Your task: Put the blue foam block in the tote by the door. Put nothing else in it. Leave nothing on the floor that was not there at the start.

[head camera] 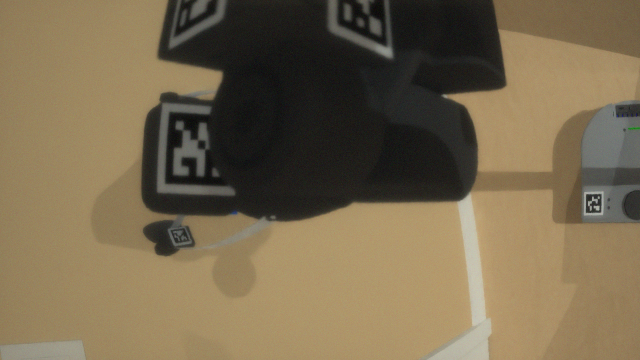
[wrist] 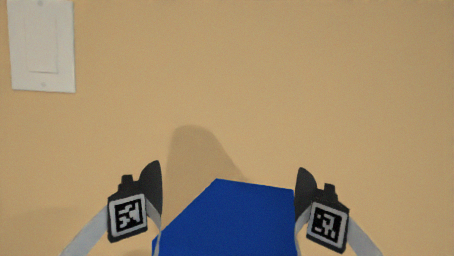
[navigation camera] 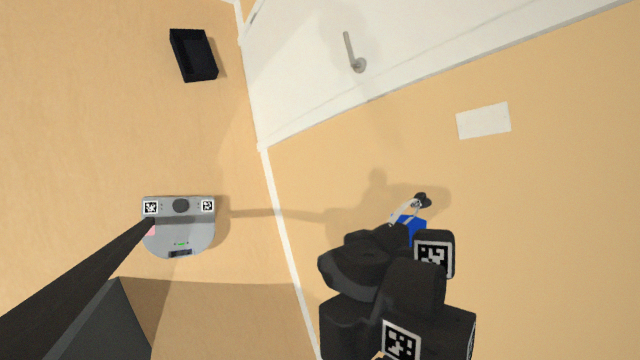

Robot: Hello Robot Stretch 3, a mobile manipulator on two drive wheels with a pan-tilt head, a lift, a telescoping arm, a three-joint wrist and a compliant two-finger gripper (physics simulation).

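Frame: origin at the robot's base, x down, y back, z left, level; centimetres.
Seen in the pictures: gripper, fingertip midpoint: point(wrist: 227, 183) point(navigation camera: 425, 225); robot's base, origin of the base link: point(head camera: 634, 203) point(navigation camera: 180, 204).
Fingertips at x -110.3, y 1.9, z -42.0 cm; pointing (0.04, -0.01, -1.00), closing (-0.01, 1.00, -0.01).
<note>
Offsets run from my fingertips to a thing's top centre. "*": to the spot under its first point.
The blue foam block @[dx -0.4, dy +0.8, dz +4.5 cm] point(wrist: 229, 221) point(navigation camera: 416, 223) sits between my two fingers, held up in the air in front of a tan wall. My gripper point(wrist: 227, 183) point(navigation camera: 413, 211) is shut on it, one finger pad on each side. The black tote @[dx +100.2, dy -94.1, dz +42.0 cm] point(navigation camera: 193, 53) stands on the floor beside the white door point(navigation camera: 312, 88), far from the gripper, and shows only in the navigation view. In the head view my wrist and arm hide the block almost fully.
A white switch plate @[dx -17.5, dy -23.9, dz -12.3 cm] point(wrist: 40, 46) point(navigation camera: 483, 120) is on the wall to the gripper's upper left. The door has a grey lever handle @[* dx +17.0, dy -50.2, dz +0.6 cm] point(navigation camera: 353, 58). My grey base point(navigation camera: 178, 228) point(head camera: 613, 165) is on the floor. A dark grey block of furniture point(navigation camera: 106, 321) stands at the lower left.
</note>
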